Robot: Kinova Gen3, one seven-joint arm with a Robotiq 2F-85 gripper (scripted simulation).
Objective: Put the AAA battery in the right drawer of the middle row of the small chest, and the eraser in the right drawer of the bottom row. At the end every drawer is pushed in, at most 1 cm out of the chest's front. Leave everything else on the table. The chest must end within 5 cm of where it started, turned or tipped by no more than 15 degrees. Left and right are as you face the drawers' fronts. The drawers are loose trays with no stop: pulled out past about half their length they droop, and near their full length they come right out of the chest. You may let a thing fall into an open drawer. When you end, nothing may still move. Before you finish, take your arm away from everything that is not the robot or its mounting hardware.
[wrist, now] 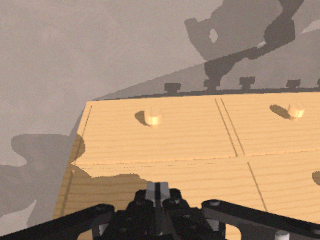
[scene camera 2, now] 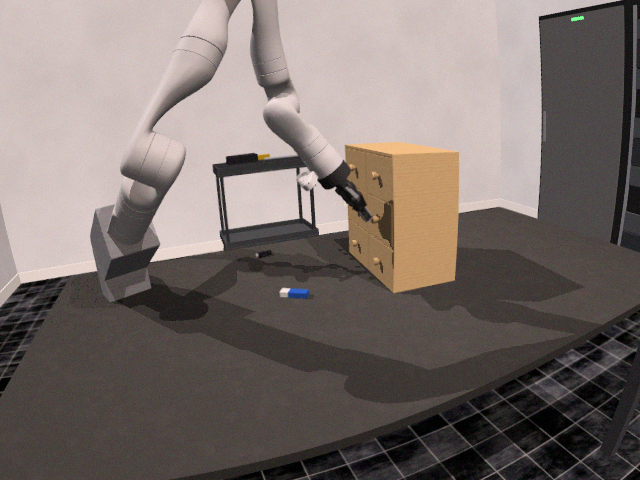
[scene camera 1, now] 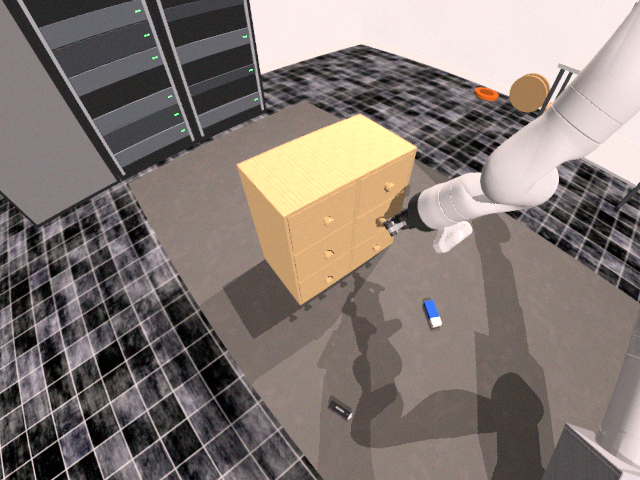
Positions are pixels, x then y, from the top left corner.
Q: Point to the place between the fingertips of my gripper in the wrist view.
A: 158, 196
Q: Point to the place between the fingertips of my gripper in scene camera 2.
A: At 369, 219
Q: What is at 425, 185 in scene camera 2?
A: A small wooden chest.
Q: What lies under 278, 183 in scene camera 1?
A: A small wooden chest.
